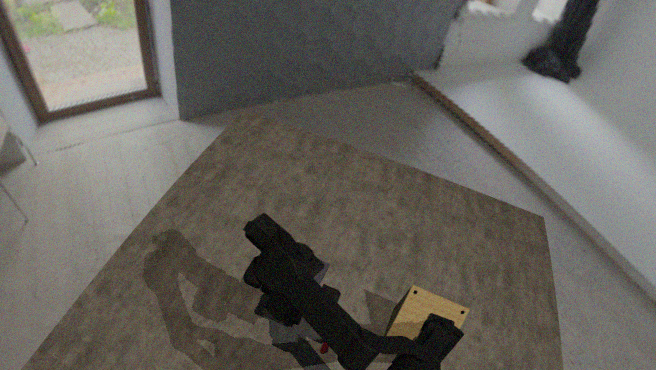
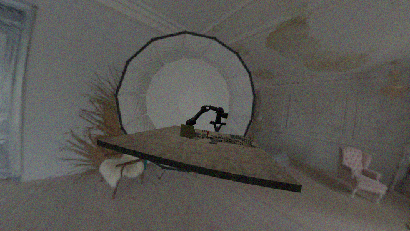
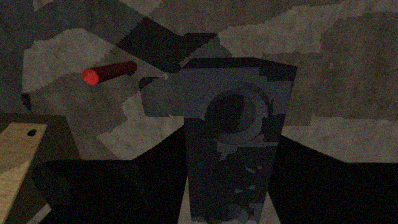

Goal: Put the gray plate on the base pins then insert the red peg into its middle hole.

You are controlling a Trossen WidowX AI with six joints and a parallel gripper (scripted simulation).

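Now: the red peg 11 cm behind my gripper tip, 7 cm below it and 3 cm to the left of it. The rest, counted from my gripper tip: gray plate (3 cm above).
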